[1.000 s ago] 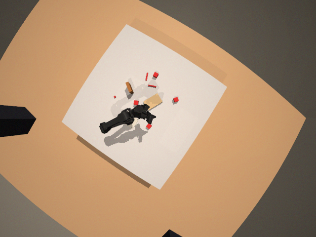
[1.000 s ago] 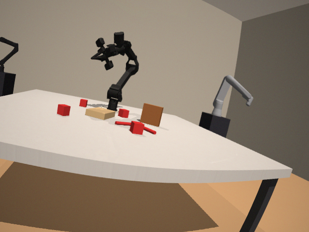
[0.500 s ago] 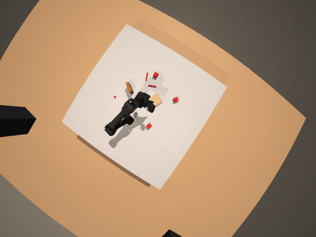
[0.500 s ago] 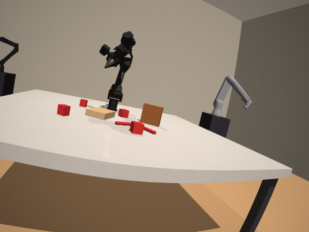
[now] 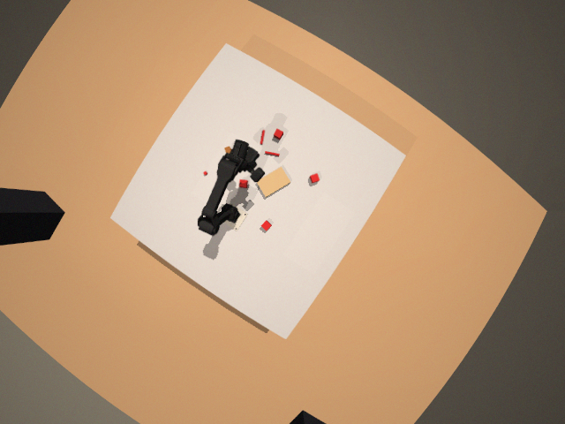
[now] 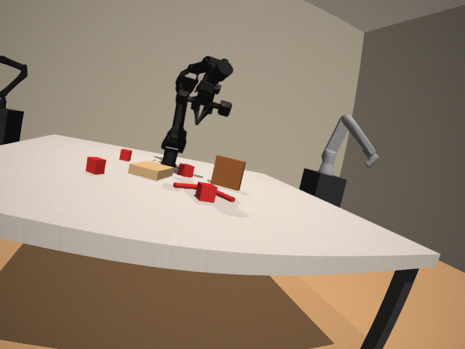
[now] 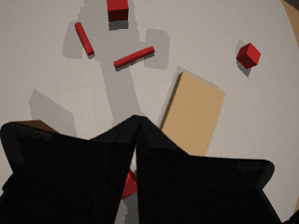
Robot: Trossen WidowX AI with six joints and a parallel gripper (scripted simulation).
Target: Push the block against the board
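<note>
Right now the brown square block is 40 mm behind my gripper tip, 150 mm to the left of it and 140 mm below it. The rest, counted from my gripper tip: tiny red piece: 200 mm behind, 230 mm to the left, 180 mm below; tan board: 10 mm behind, 110 mm to the right, 170 mm below.
</note>
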